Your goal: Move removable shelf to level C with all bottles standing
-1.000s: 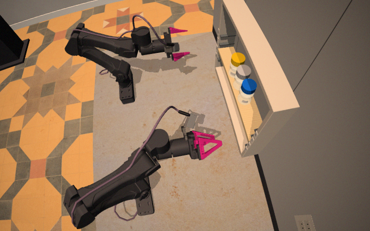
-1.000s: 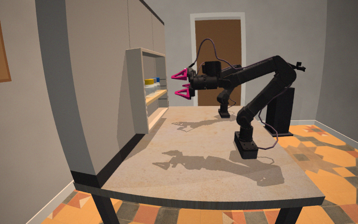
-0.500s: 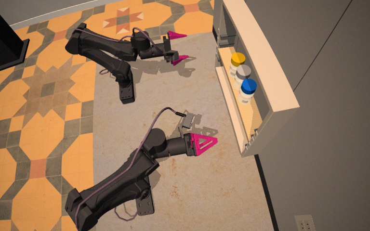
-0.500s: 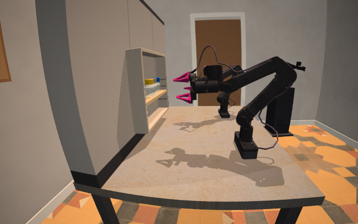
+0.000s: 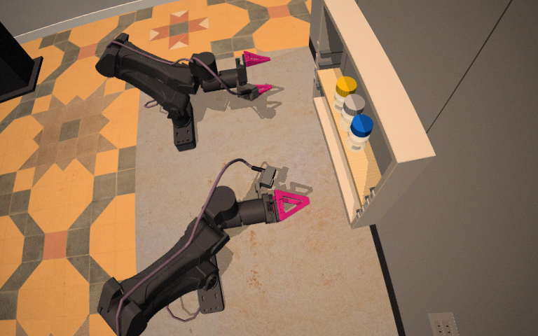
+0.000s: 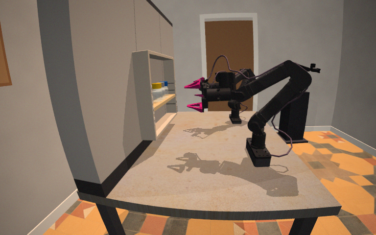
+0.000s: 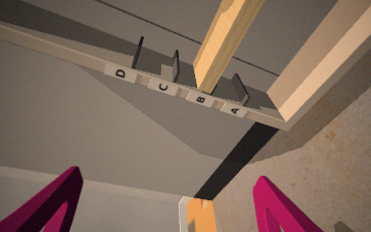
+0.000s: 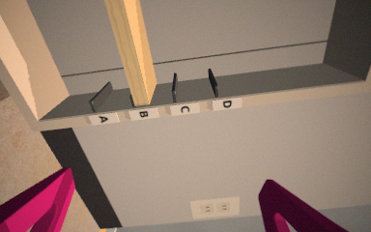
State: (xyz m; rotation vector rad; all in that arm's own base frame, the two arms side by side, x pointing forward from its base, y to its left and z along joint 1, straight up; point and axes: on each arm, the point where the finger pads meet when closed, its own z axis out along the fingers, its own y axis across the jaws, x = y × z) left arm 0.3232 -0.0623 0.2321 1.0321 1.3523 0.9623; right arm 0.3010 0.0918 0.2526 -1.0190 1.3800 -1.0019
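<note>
The yellow-capped bottle lies 180 mm ahead of my left hand and 150 mm to the right of it. Round my left hand: grey-capped bottle (210 mm to the right, 180 mm ahead); wooden shelf (220 mm to the right, 180 mm ahead, 50 mm below); wall rack (220 mm to the right, 180 mm ahead, 10 mm above).
The blue-capped bottle lies 190 mm ahead of my right hand, 140 mm to the left of it and 10 mm above it. Also, from my right hand: grey-capped bottle 200 mm ahead, 200 mm to the left, 10 mm above; then wooden shelf 200 mm ahead, 190 mm to the left, 50 mm below; then wall rack 200 mm ahead, 190 mm to the left, 10 mm above.
</note>
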